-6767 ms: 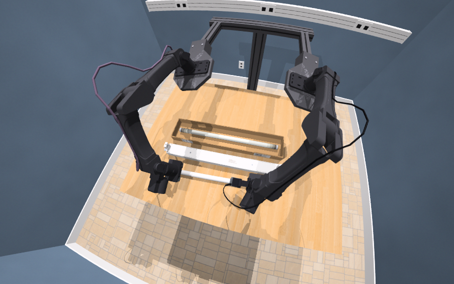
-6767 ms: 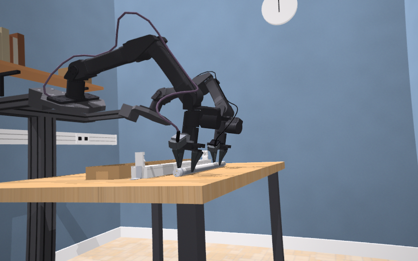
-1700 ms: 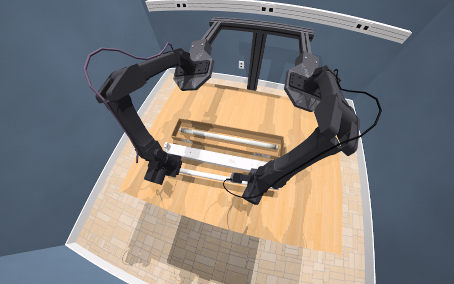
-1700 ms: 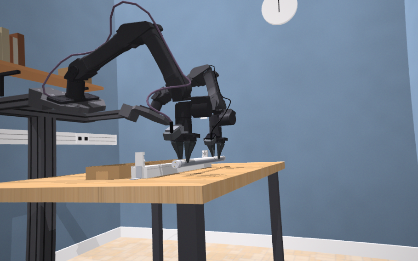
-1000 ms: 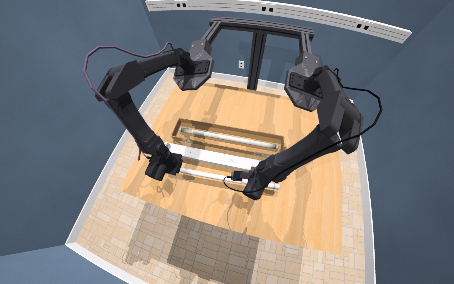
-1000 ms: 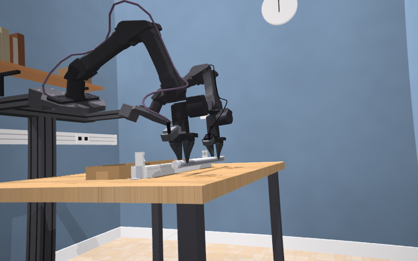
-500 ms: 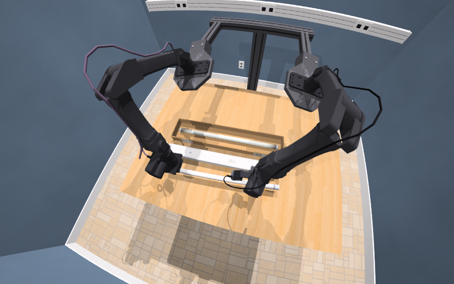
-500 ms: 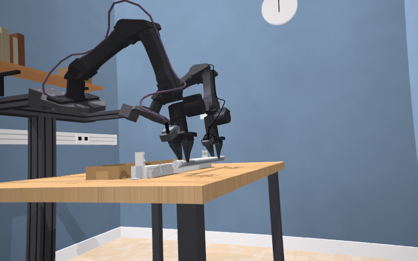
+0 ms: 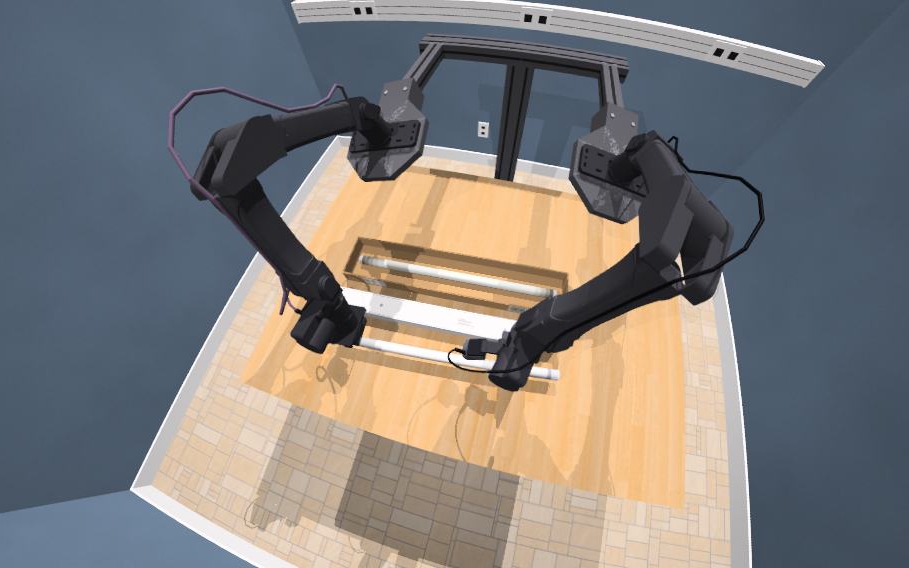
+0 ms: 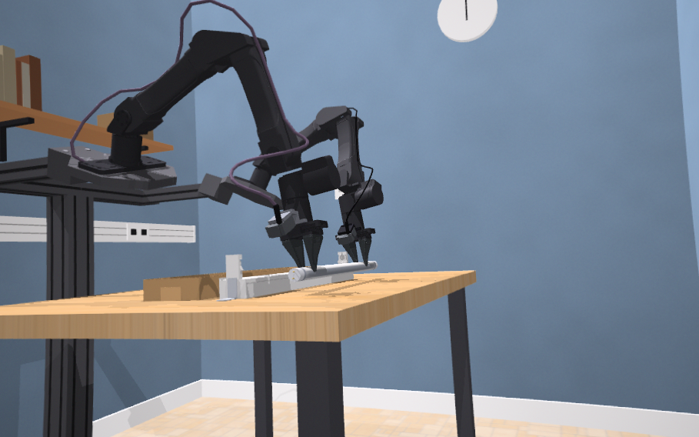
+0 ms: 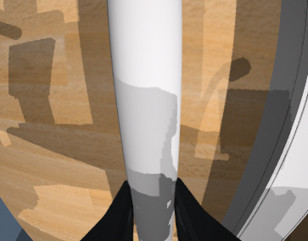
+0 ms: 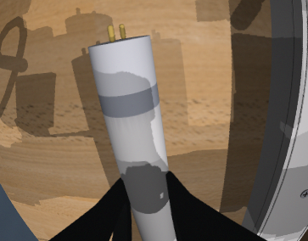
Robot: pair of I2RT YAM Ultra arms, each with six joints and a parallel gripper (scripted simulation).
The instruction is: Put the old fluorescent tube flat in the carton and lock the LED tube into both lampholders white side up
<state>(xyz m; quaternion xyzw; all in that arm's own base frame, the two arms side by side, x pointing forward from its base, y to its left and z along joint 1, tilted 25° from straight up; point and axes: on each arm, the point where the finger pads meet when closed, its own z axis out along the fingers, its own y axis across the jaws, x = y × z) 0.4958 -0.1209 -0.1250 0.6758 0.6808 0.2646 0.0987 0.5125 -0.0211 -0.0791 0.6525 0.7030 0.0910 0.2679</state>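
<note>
Right now the LED tube is 1 cm ahead of my left hand, 17 cm to the right of it and 1 cm below it. The rest, counted from my left hand: light fixture (9 cm behind, 19 cm to the right, 1 cm above); brown carton (23 cm behind, 19 cm to the right, 2 cm below); old fluorescent tube (23 cm behind, 19 cm to the right, 3 cm below).
</note>
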